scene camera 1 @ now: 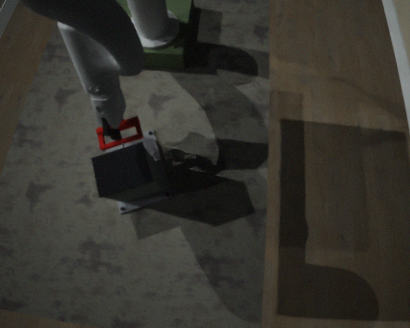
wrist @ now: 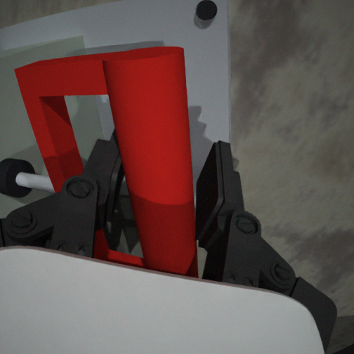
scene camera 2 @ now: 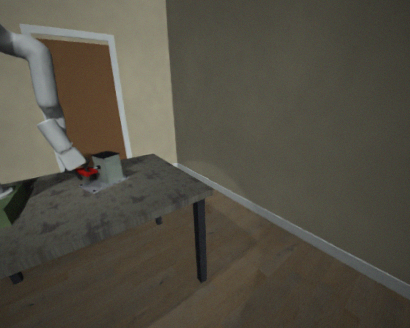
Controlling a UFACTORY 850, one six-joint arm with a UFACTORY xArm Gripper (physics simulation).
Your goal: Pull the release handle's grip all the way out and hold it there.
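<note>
The release handle's red rectangular grip [scene camera 1: 131,123] [scene camera 2: 87,172] [wrist: 155,125] stands out from one side of a box housing [scene camera 1: 122,170] [scene camera 2: 113,170]. In the wrist view a pale rod [wrist: 35,181] runs from a black collar [wrist: 12,177] to the grip's frame, so the frame stands a short way off the housing. My gripper [scene camera 1: 113,133] [wrist: 168,151] is shut on the grip's thick outer bar, one finger through the frame's opening and one outside. The lower end of the bar is hidden behind the gripper's body in the wrist view.
The housing sits on a pale base plate [scene camera 1: 132,205] [wrist: 212,65] with black bolts [wrist: 206,10], on a mottled grey table [scene camera 1: 60,240] [scene camera 2: 150,185]. The arm's green base block [scene camera 1: 167,59] [scene camera 2: 12,202] stands near the handle side. A wall [scene camera 2: 290,125] rises behind the table.
</note>
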